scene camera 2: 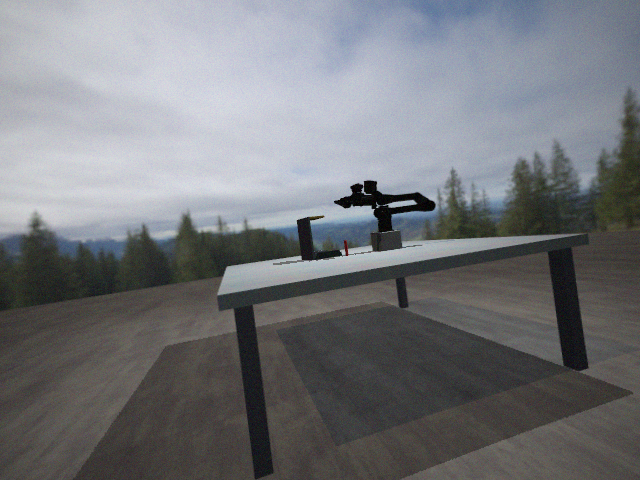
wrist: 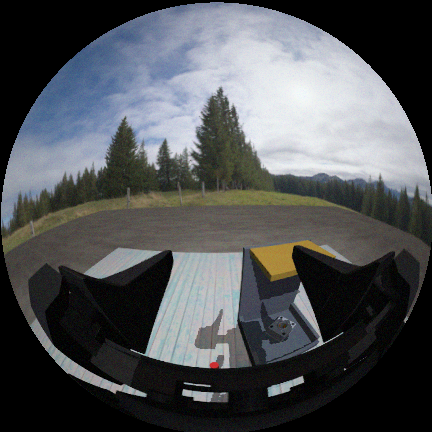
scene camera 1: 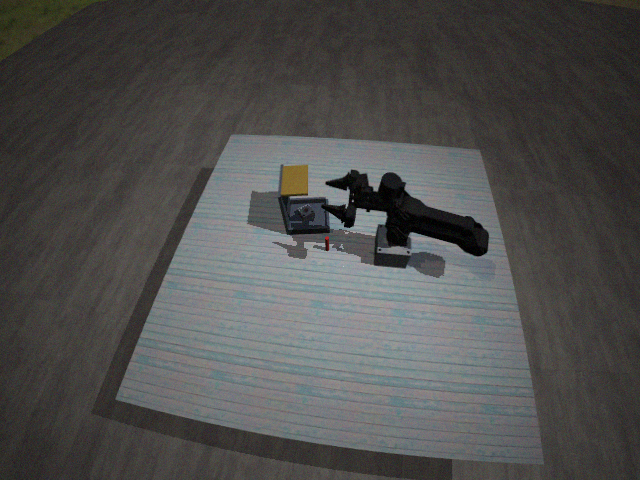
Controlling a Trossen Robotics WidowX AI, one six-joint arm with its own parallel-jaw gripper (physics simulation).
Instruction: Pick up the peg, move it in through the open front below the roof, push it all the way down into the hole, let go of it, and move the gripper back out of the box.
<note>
My gripper [scene camera 1: 323,194] is open, holding nothing. Further things: a yellow roof [scene camera 1: 295,178] and a back wall of box [wrist: 258,296].
My gripper also shows in the wrist view [wrist: 234,255]. The yellow roof also shows in the wrist view [wrist: 275,261].
</note>
